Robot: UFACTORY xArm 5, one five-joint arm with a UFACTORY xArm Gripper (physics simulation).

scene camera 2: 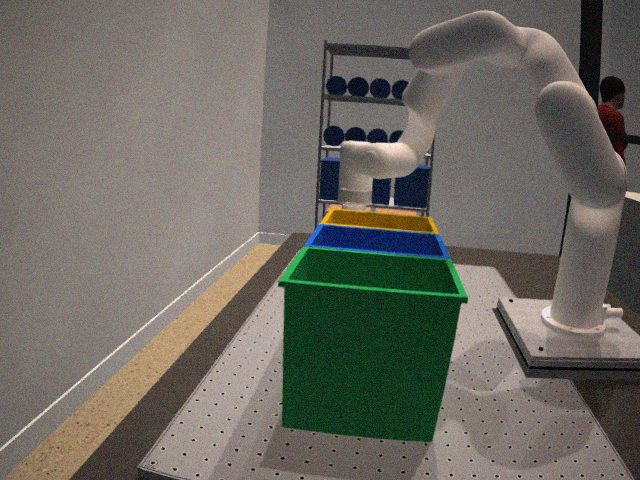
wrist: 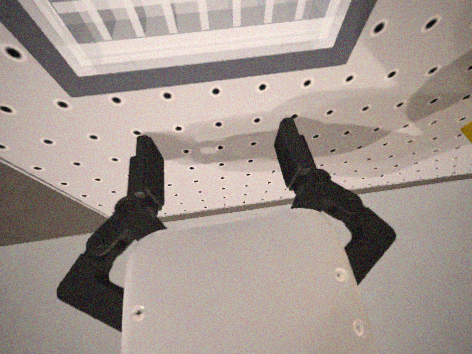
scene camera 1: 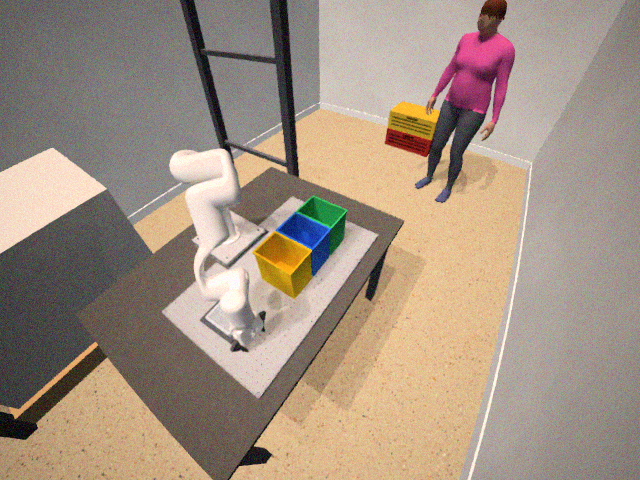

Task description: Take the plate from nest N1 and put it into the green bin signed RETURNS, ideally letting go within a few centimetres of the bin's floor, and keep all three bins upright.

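The plate (scene camera 1: 219,314) (wrist: 205,54), pale and see-through with white ribs, lies in the dark-rimmed nest (scene camera 1: 214,327) (wrist: 210,71), partly cut off in the wrist view; no N1 label is readable. My gripper (scene camera 1: 255,339) (wrist: 218,139) is open and empty, fingers pointing down above the pale perforated board (scene camera 1: 258,379) (wrist: 240,109), beside the nest. The green bin (scene camera 1: 338,231) (scene camera 2: 361,361) stands upright at the far end of the bin row from my gripper. The RETURNS sign does not show. My gripper's fingers are hidden behind the bins in scene camera 2.
The blue bin (scene camera 1: 321,256) (scene camera 2: 379,240) and yellow bin (scene camera 1: 279,269) (scene camera 2: 381,220) stand upright between my gripper and the green bin. A person in pink (scene camera 1: 476,72) stands beyond the table; a person in red (scene camera 2: 611,122) is at the right edge. A grey cabinet (scene camera 1: 67,263) stands beside the table.
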